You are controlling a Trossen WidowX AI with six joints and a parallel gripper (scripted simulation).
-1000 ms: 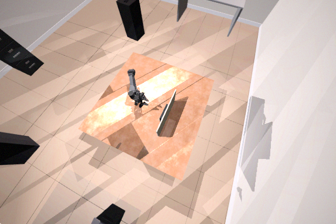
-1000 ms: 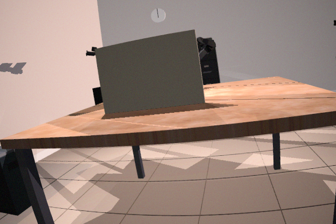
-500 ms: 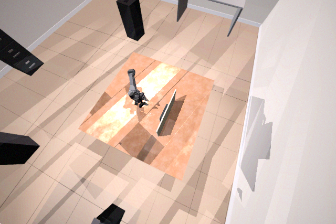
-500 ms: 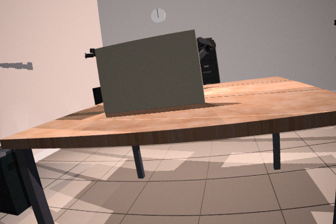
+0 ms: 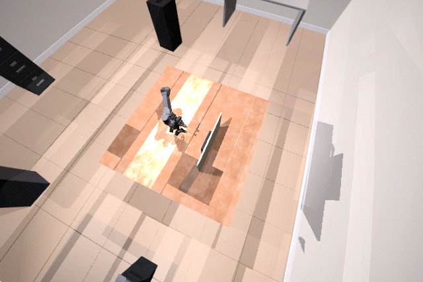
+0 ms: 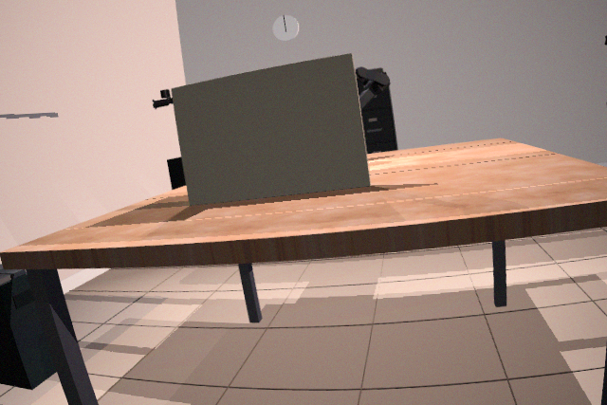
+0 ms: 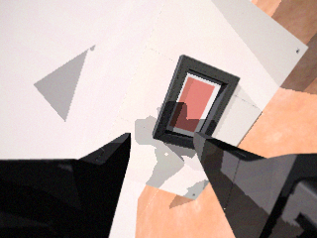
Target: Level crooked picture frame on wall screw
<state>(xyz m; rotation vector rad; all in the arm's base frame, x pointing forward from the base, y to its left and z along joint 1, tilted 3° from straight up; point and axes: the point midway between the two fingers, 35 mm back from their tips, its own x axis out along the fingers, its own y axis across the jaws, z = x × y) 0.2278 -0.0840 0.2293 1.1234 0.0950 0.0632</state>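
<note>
The picture frame lies 190 mm ahead of my gripper tip, 90 mm below it and 10 mm to the left of it. From my gripper tip the other things lie so: wall panel 200 mm ahead, 100 mm below, 20 mm to the left.
</note>
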